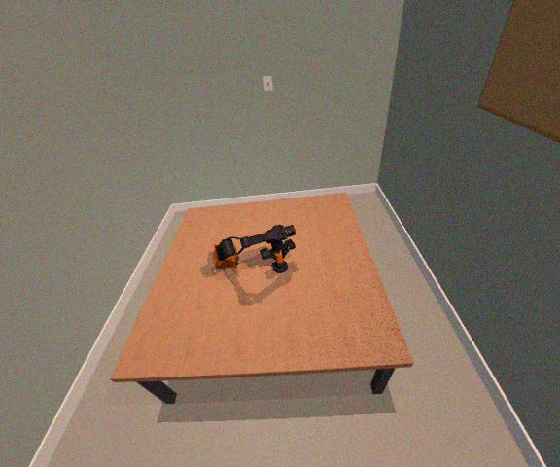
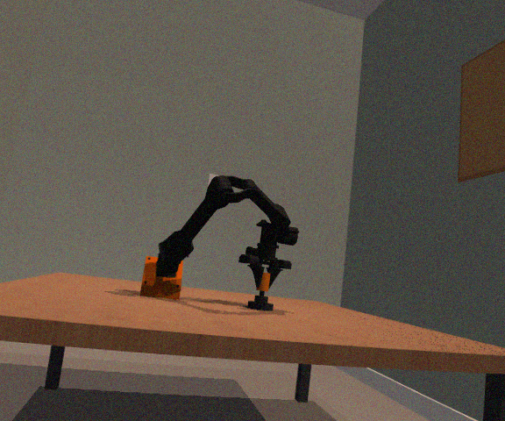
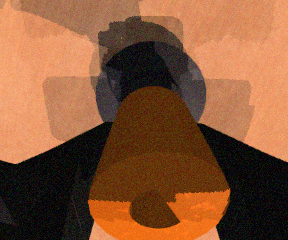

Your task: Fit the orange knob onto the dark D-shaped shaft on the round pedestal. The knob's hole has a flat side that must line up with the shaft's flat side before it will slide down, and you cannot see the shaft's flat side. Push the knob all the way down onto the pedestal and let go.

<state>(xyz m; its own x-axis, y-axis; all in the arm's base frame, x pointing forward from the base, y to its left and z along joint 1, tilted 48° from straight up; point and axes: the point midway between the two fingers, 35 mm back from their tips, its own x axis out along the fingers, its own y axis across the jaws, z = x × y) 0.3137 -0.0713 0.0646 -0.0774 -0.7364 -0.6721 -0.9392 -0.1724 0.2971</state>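
Right now my gripper tip is 2 cm below the orange knob. From my gripper tip the other things lie so: pedestal: 4 cm below.
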